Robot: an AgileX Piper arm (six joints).
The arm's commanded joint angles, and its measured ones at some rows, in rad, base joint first. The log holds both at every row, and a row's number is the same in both.
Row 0, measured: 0.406, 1.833, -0.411, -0.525, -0.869, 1.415
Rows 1 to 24, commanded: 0.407, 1.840, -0.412, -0.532, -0.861, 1.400; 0.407, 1.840, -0.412, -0.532, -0.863, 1.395; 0.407, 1.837, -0.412, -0.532, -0.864, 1.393; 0.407, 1.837, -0.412, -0.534, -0.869, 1.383; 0.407, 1.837, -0.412, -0.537, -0.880, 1.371; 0.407, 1.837, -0.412, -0.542, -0.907, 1.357; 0.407, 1.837, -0.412, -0.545, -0.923, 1.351; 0.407, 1.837, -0.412, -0.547, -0.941, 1.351; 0.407, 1.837, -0.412, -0.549, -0.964, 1.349; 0.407, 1.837, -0.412, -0.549, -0.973, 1.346; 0.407, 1.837, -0.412, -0.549, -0.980, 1.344; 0.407, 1.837, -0.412, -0.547, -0.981, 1.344; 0.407, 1.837, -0.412, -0.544, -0.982, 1.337; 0.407, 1.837, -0.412, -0.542, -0.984, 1.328; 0.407, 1.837, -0.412, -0.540, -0.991, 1.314; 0.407, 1.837, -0.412, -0.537, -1.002, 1.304; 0.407, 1.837, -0.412, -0.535, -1.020, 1.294; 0.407, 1.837, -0.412, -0.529, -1.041, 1.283; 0.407, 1.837, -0.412, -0.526, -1.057, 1.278; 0.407, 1.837, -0.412, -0.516, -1.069, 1.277; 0.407, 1.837, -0.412, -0.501, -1.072, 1.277; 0.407, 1.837, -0.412, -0.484, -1.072, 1.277; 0.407, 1.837, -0.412, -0.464, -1.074, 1.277; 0.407, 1.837, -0.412, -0.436, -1.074, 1.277
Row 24, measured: 0.408, 1.839, -0.411, -0.509, -1.033, 1.292
